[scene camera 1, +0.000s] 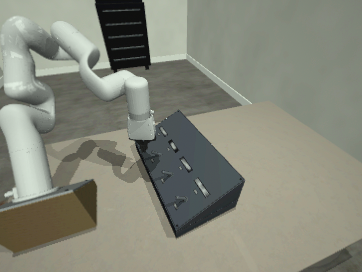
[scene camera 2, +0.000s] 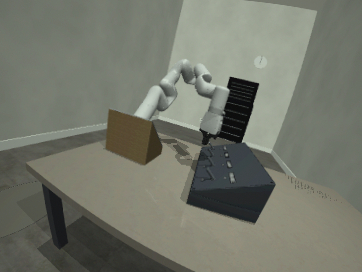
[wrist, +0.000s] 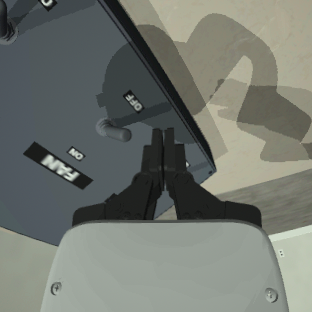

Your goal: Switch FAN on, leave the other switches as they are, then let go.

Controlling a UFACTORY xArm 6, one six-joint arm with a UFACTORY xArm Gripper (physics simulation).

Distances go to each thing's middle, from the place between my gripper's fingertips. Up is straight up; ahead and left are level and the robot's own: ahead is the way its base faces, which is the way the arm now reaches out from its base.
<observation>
I see my gripper 140 mm short of the dark sloped switch panel (scene camera 1: 211, 185), 50 mm to the left of it and 60 mm above it.
</observation>
